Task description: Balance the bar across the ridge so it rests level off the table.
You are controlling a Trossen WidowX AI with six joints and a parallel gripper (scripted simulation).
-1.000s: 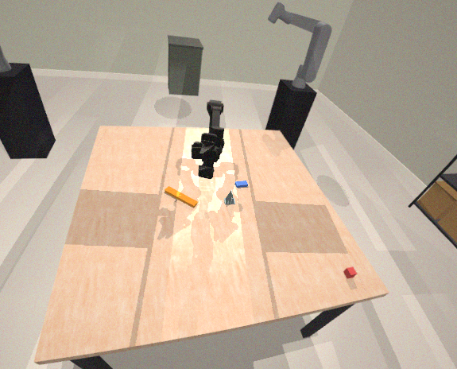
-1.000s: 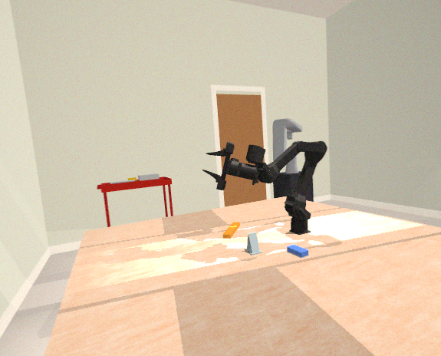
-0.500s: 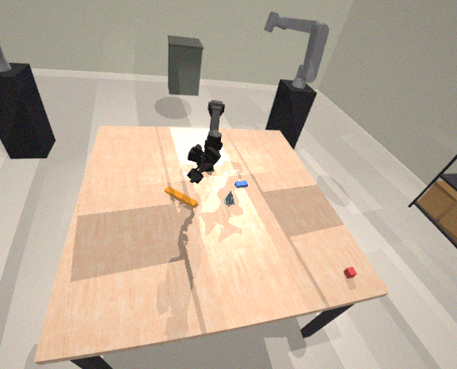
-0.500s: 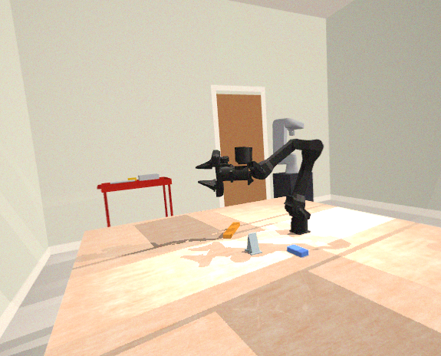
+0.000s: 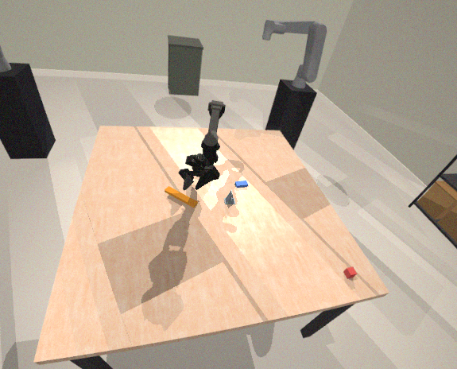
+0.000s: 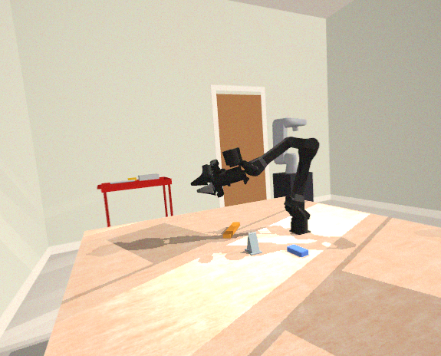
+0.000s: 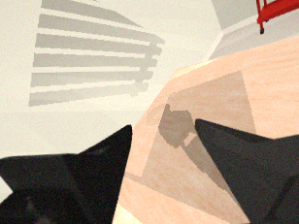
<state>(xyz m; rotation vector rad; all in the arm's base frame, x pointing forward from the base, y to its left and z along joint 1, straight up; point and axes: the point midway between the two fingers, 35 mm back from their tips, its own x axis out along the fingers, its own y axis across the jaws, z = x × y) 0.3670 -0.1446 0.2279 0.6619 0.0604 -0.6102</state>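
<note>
My gripper tip is 160 mm past the orange bar, 10 mm to the left of it and 210 mm above it. Also, from my gripper tip: red cube: 340 mm ahead, 660 mm to the left, 200 mm below; then blue block: 240 mm behind, 320 mm to the left, 210 mm below.
</note>
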